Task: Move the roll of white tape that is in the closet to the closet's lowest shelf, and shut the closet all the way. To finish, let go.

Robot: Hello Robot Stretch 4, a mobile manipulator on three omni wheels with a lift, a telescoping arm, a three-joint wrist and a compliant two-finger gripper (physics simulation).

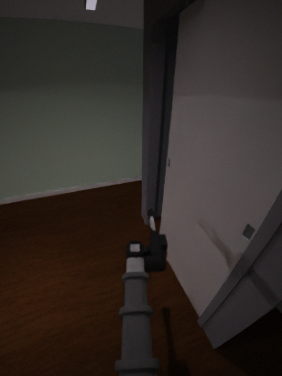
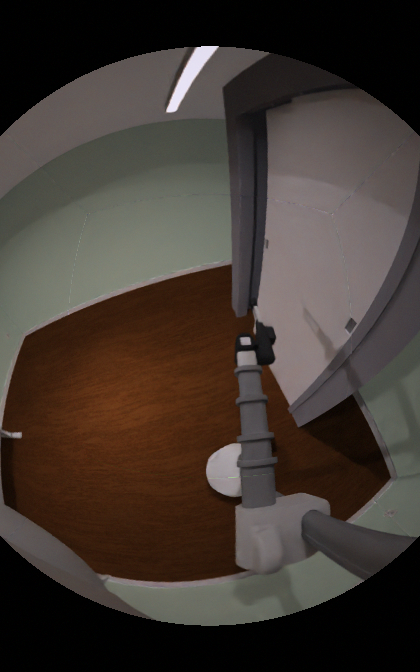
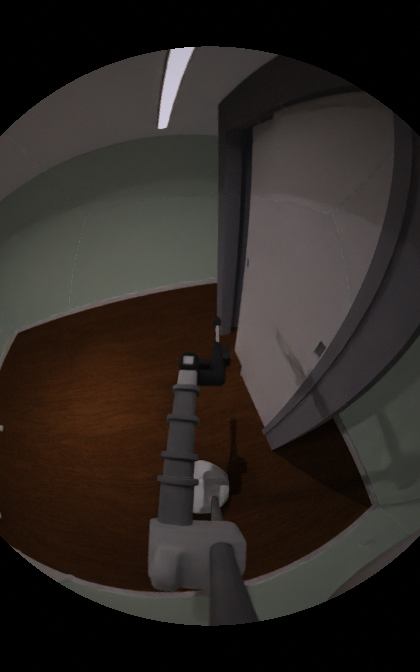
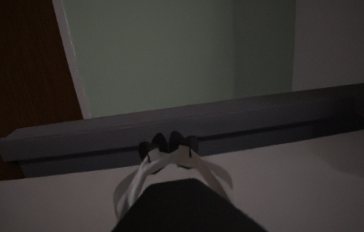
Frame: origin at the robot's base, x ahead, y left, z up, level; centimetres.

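Seen in the pictures: gripper, between the fingertips: (image 1: 150,211) (image 4: 168,144).
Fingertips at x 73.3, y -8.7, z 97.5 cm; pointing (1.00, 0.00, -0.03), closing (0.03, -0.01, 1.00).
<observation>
A point is followed by its place in that frame.
The closet's white sliding door front (image 1: 215,125) @(x 86.3, y -41.0, z 140.9 cm) (image 2: 310,220) (image 3: 290,240) (image 4: 290,185) @(x 113.4, y -37.4, z 134.2 cm) stands on the right inside a dark grey frame (image 1: 151,125) @(x 161.3, y -17.3, z 128.3 cm) (image 2: 243,225) (image 3: 228,225) (image 4: 115,132) @(x 161.4, y -17.8, z 67.1 cm). A narrow dark strip shows between the door's left edge and the left post. A small recessed pull (image 1: 168,162) @(x 135.9, y -31.2, z 100.7 cm) (image 2: 266,243) (image 3: 247,262) is near that edge, and a square pull (image 1: 248,231) @(x 53.4, y -52.4, z 100.7 cm) (image 2: 351,325) (image 3: 320,348) is near the right post. My gripper (image 1: 151,214) @(x 73.3, y -8.7, z 97.5 cm) (image 2: 254,303) (image 3: 217,321) (image 4: 168,144) @(x 73.3, y -8.7, z 97.5 cm) is shut and empty, by the left post and the door's left edge. The white tape and lowest shelf do not show.
My arm (image 1: 136,310) @(x 23.2, y -0.1, z 110.5 cm) (image 2: 254,415) (image 3: 182,430) reaches forward beside the closet over the brown wooden floor (image 1: 60,280) @(x 85.9, y 76.2, z -2.7 cm) (image 2: 125,400) (image 3: 100,425). A green wall (image 1: 70,110) @(x 258.1, y 93.5, z 136.1 cm) (image 2: 150,230) (image 3: 150,240) (image 4: 150,50) @(x 273.0, y 46.4, z 84.0 cm) stands beyond. The right frame post (image 1: 240,285) @(x 42.0, y -53.0, z 73.0 cm) juts out near the arm.
</observation>
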